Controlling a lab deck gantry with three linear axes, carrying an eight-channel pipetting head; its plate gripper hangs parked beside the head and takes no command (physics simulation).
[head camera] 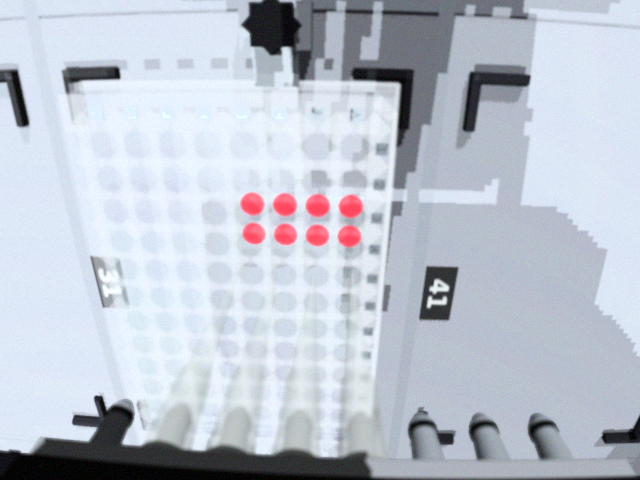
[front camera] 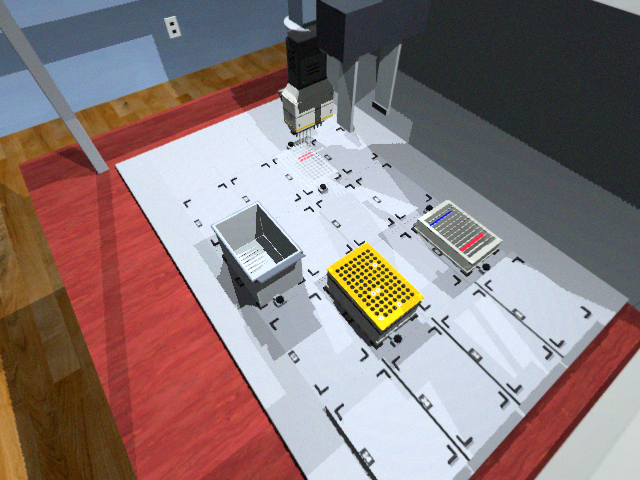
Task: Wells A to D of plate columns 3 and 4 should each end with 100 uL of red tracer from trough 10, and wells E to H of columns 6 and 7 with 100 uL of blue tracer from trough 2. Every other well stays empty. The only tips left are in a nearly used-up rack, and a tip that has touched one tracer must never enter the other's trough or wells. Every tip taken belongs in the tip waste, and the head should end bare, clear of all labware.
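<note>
The clear plate (front camera: 319, 174) (head camera: 170, 87) has red liquid in its third and fourth columns, in the right half in the head view; no blue shows in it. The pipetting head (front camera: 309, 105) is over the plate's far end and carries several clear tips (head camera: 297, 426) without visible colour; their exact height above the wells is hard to tell. The parked plate gripper (front camera: 363, 118) is open and empty beside the head. The trough block (front camera: 421, 232) holds a blue strip (front camera: 440, 218) and a red strip (front camera: 471, 242). The yellow tip rack (front camera: 334, 269) shows several pale tips among dark holes.
The grey tip waste bin (front camera: 281, 286) stands left of the rack in the front view, with high walls. Bare nozzles (head camera: 121, 410) (head camera: 483, 426) flank the tips. Black knobs (front camera: 323, 187) (head camera: 271, 24) stand beside the plate. A grey post (front camera: 56, 93) rises at the left.
</note>
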